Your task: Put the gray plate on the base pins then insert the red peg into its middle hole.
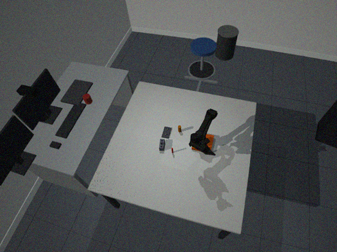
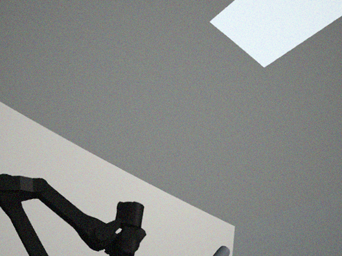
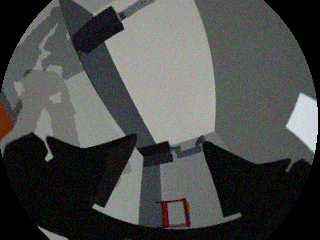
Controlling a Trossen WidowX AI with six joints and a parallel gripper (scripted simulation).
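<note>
Right now my gripper tip is 49 cm short of the gray plate, 1 cm to the left of it and 26 cm above it. Also, from my gripper tip: base: 52 cm ahead, 16 cm to the right, 29 cm below; then red peg: 37 cm ahead, 26 cm below.
</note>
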